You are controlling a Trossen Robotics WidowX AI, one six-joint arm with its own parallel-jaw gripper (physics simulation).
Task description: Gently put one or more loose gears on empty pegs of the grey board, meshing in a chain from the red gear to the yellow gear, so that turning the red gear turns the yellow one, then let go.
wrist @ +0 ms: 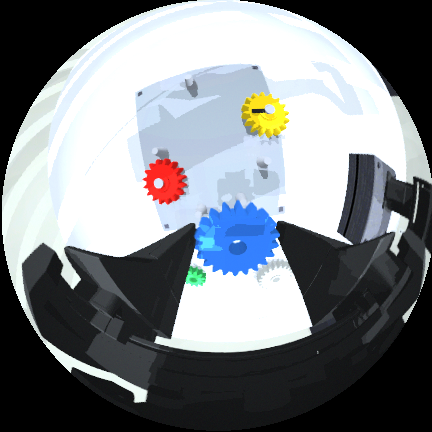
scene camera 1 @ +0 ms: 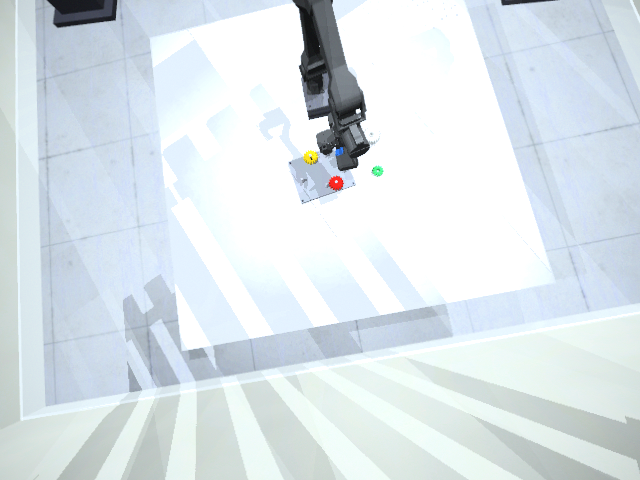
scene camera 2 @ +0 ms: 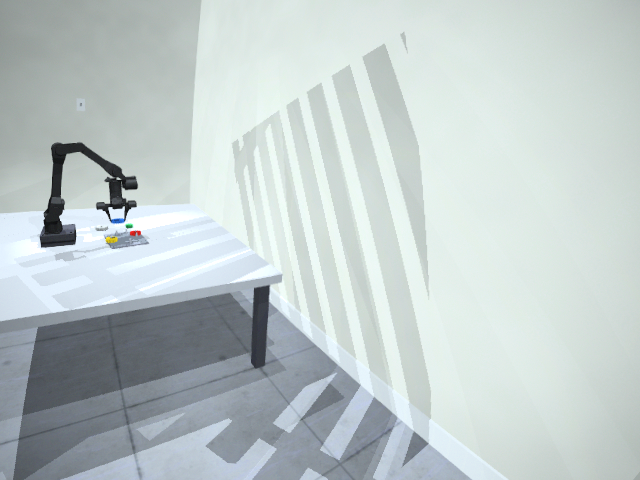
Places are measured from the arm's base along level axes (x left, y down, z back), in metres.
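Pixels of known places: gripper, fingertip midpoint: (wrist: 236, 227) (scene camera 1: 341, 154) (scene camera 2: 118, 222); arm's base, origin of the base link: (wrist: 388, 192) (scene camera 1: 315, 86) (scene camera 2: 53, 231).
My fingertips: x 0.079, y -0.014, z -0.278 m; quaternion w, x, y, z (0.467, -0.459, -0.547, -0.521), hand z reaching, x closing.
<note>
For each thing: its middle in the pictures, then the offset to it from my fingertips. Level surfaces: height alone.
- large blue gear, body centre: (wrist: 236, 241) (scene camera 1: 344, 153) (scene camera 2: 117, 221) dx +0.012, dy -0.001, dz +0.002 m
- grey board, body centre: (wrist: 210, 135) (scene camera 1: 320, 170) (scene camera 2: 124, 236) dx -0.076, dy +0.054, dz -0.032 m
- yellow gear, body centre: (wrist: 265, 113) (scene camera 1: 310, 157) (scene camera 2: 111, 239) dx -0.111, dy +0.053, dz +0.024 m
- far peg, body centre: (wrist: 189, 81) dx -0.146, dy +0.051, dz -0.063 m
- small green gear, body centre: (wrist: 193, 275) (scene camera 1: 377, 171) (scene camera 2: 129, 225) dx +0.131, dy +0.061, dz -0.044 m
- white gear, body centre: (wrist: 274, 275) (scene camera 1: 371, 135) (scene camera 2: 101, 227) dx +0.119, dy +0.061, dz +0.096 m
- table, its level: dy +0.069 m
My gripper (scene camera 2: 117, 220) (wrist: 236, 227) is shut on the large blue gear (scene camera 1: 339, 151) (scene camera 2: 117, 220) (wrist: 237, 240), held level above the edge of the grey board (scene camera 1: 316, 168) (scene camera 2: 126, 243) (wrist: 210, 120) nearest the loose gears. The red gear (scene camera 1: 336, 182) (scene camera 2: 135, 233) (wrist: 165, 181) and the yellow gear (scene camera 1: 310, 157) (scene camera 2: 111, 239) (wrist: 265, 115) sit apart on board pegs. Bare pegs show in the wrist view: one far peg (wrist: 189, 81), one beside the red gear (wrist: 157, 151), one (wrist: 264, 162) between the yellow and blue gears. Further pegs are partly hidden behind the blue gear.
The small green gear (scene camera 1: 377, 171) (scene camera 2: 129, 225) (wrist: 196, 276) and the white gear (scene camera 1: 372, 135) (scene camera 2: 101, 227) (wrist: 274, 273) lie loose on the table (scene camera 1: 413, 232) (scene camera 2: 196, 263), off the board. The arm's base (scene camera 1: 317, 103) (scene camera 2: 57, 236) (wrist: 367, 197) stands near the board on the yellow gear's side.
</note>
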